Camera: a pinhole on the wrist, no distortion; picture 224 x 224 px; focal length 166.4 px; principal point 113.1 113.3 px. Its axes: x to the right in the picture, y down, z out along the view. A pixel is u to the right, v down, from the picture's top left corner.
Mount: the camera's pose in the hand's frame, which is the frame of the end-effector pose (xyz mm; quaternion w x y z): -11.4 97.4 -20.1 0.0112 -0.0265 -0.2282 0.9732
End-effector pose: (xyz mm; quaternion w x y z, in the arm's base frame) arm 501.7 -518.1 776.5 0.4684 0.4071 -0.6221 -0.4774
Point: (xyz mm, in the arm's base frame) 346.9 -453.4 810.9
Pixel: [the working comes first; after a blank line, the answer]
In the camera's frame: -1.7 -43.6 180.1

111.5 73.0
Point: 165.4 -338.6 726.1
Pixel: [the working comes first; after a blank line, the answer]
In the camera's frame: 71.0 -93.5 393.5

143.1 73.8
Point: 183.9 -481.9 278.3
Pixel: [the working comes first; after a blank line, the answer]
In the camera's frame: 9.8 326.1 597.6

115.8 204.1
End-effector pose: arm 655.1 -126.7 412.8 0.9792 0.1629 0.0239 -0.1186
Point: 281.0 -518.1 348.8
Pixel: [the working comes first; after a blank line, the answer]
In the camera's frame: 234.9 473.0 340.9

outside the picture
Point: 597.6 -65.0 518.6
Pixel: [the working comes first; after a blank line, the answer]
In the camera's frame: 61.8 -24.5 102.4

213.6 73.4
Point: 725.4 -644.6 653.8
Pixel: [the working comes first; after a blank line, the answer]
In the camera's frame: -210.7 243.6 576.1

52.3 183.7
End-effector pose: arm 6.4 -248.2 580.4 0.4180 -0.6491 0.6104 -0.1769
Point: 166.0 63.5 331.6
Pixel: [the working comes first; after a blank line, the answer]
In the camera's frame: 163.6 -186.2 347.8

191.4 24.2
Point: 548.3 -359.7 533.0
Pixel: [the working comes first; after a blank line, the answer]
In the camera's frame: -266.8 191.6 542.6

31.3 172.0
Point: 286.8 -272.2 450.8
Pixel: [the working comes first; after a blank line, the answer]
In the camera's frame: -143.9 30.2 338.4

42.3 128.2
